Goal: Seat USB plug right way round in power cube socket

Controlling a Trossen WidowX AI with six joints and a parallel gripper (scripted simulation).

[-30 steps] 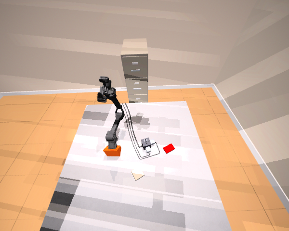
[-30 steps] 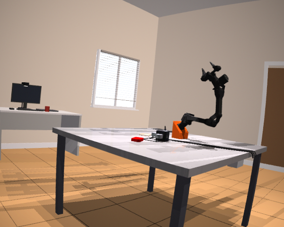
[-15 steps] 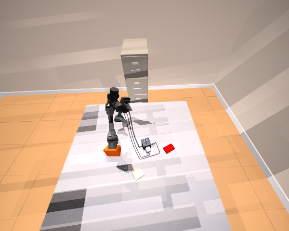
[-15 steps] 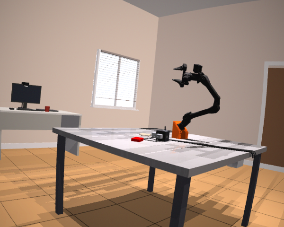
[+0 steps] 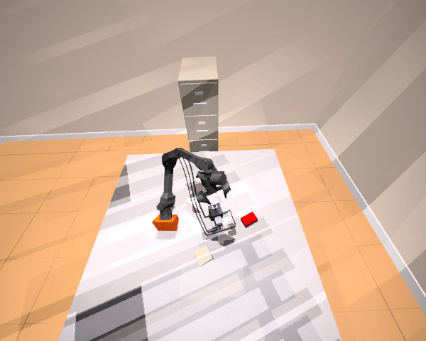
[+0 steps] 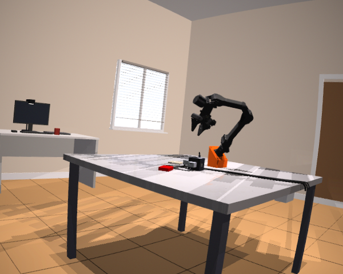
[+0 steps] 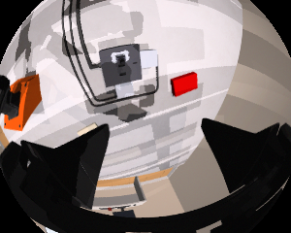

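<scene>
My gripper tip is 20 mm past the USB plug, 40 mm to the right of it and 130 mm above it. The rest, counted from my gripper tip: pad (120 mm behind, 220 mm to the right, 220 mm below); then red block (200 mm ahead, 40 mm to the right, 210 mm below).
</scene>
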